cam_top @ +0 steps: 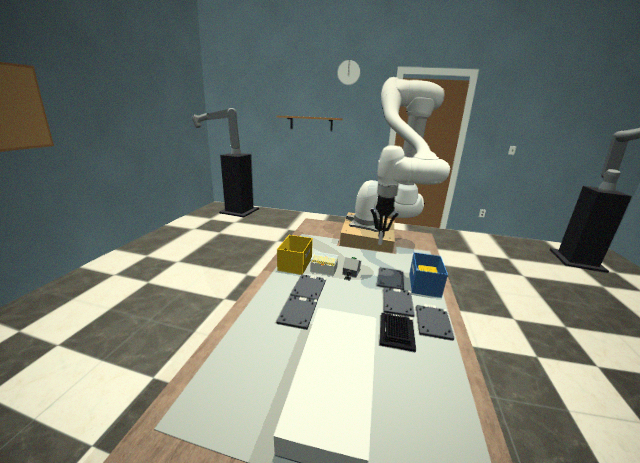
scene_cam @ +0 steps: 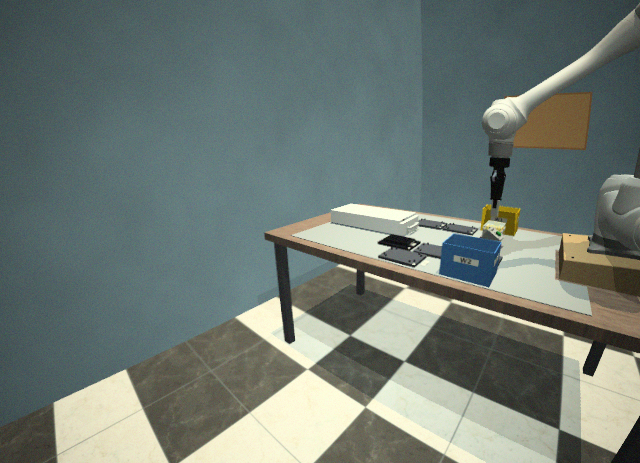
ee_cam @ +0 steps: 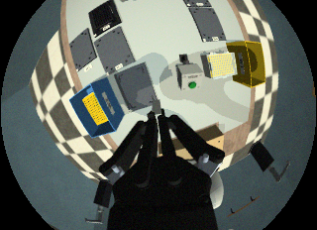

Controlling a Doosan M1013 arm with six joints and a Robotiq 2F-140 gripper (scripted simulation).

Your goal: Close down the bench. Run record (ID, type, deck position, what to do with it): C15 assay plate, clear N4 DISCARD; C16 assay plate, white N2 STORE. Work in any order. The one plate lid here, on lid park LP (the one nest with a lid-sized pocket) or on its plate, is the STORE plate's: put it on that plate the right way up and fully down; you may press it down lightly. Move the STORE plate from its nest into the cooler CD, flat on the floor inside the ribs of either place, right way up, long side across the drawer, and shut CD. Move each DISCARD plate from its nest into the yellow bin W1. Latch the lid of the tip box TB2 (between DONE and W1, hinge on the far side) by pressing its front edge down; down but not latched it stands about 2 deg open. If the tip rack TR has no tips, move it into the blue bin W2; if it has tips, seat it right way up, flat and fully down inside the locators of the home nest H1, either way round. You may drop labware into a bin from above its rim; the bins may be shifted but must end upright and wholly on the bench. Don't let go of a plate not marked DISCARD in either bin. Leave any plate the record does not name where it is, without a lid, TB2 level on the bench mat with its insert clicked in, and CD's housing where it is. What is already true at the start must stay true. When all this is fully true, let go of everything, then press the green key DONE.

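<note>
The done key block lies 150 mm below my hand, 120 mm to the right of it and 20 mm ahead of it. The rest, counted from my hand: tip box TB2 (250 mm to the right, 160 mm below, 50 mm ahead); blue bin W2 (230 mm to the left, 160 mm below); yellow-topped tip rack (240 mm to the left, 160 mm below).
</note>
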